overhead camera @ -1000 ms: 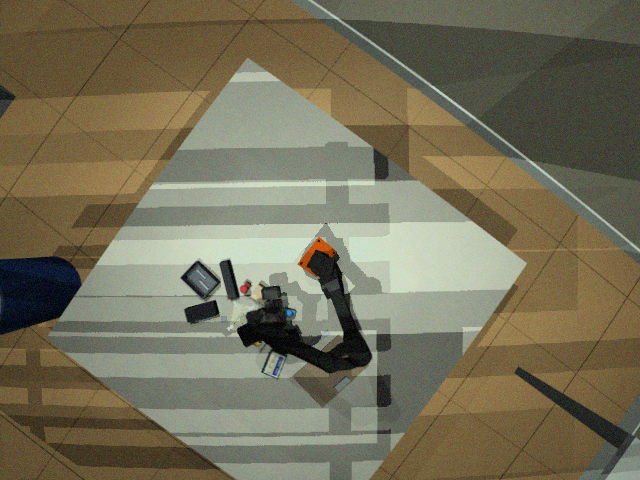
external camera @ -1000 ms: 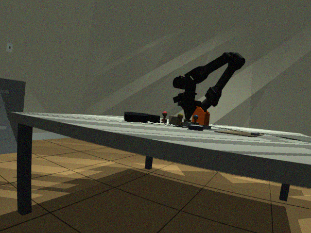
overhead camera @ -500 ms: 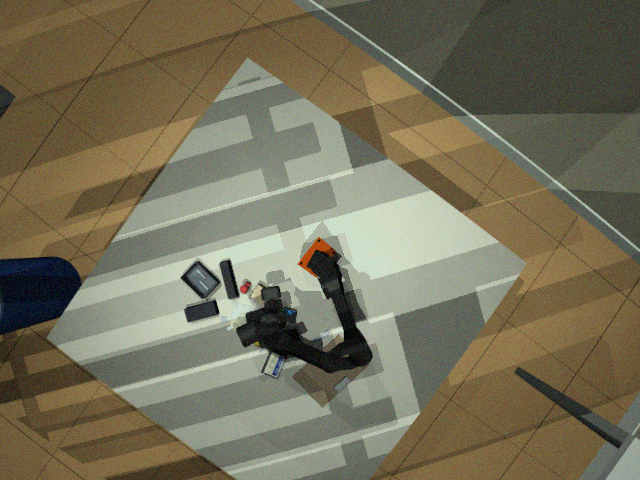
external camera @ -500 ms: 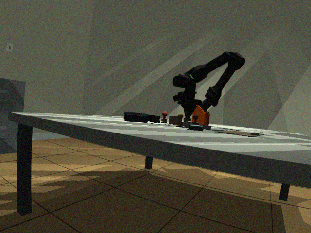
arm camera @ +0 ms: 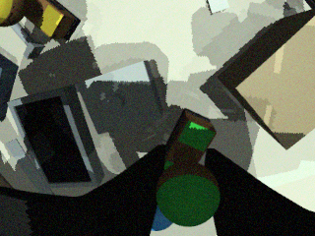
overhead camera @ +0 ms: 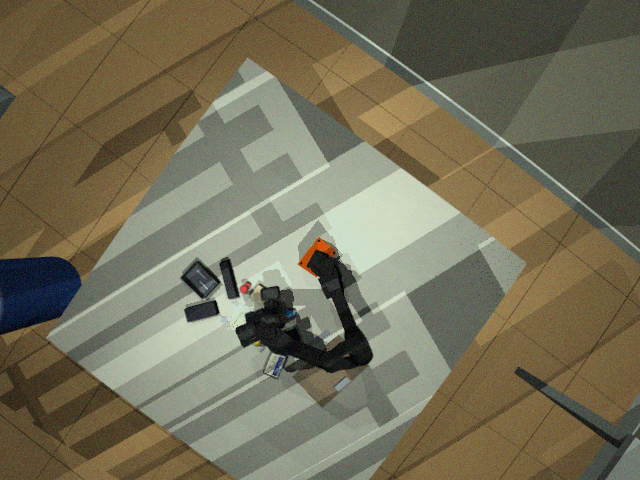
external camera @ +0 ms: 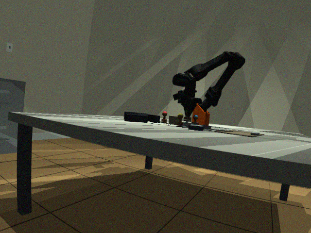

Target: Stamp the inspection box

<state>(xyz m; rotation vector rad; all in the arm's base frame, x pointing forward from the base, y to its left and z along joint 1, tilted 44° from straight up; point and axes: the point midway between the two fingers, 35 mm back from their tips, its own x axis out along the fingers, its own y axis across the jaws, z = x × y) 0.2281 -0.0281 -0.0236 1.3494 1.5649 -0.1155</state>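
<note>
The blue-knobbed stamp is 10 mm behind my gripper tip, 40 mm to the left of it and 30 mm below it. From my gripper tip the other things lie so: green-knobbed stamp right at my gripper tip; grey block 50 mm ahead, 10 mm to the left, 30 mm below; tan block 20 mm behind, 70 mm to the right, 20 mm below.
</note>
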